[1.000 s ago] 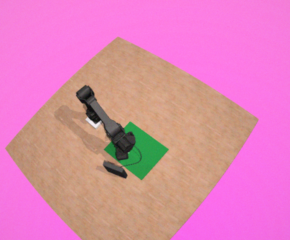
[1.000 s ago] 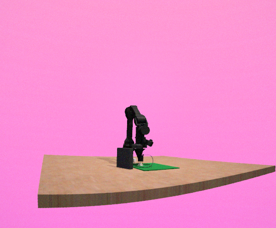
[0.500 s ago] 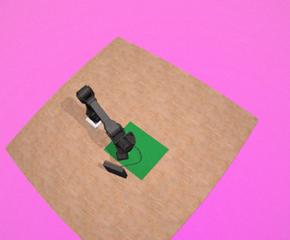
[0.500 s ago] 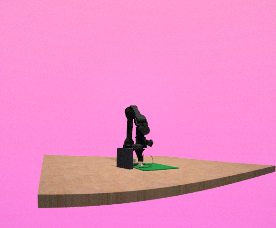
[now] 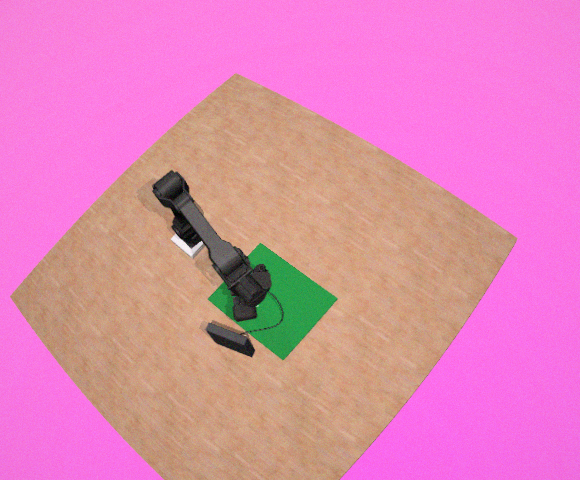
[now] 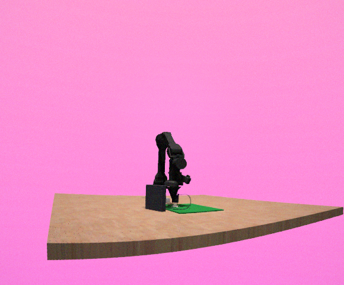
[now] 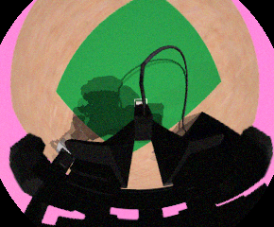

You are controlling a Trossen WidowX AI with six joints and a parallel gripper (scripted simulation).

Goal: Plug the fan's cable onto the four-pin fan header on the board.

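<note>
Now: the green board 6 cm to the left of my gripper tip, 5 cm below it and 3 cm ahead of it. Round my gripper tip: dark fan plug 1 cm to the left, 1 cm above; black fan 11 cm to the right, 6 cm ahead, 2 cm above.
</note>
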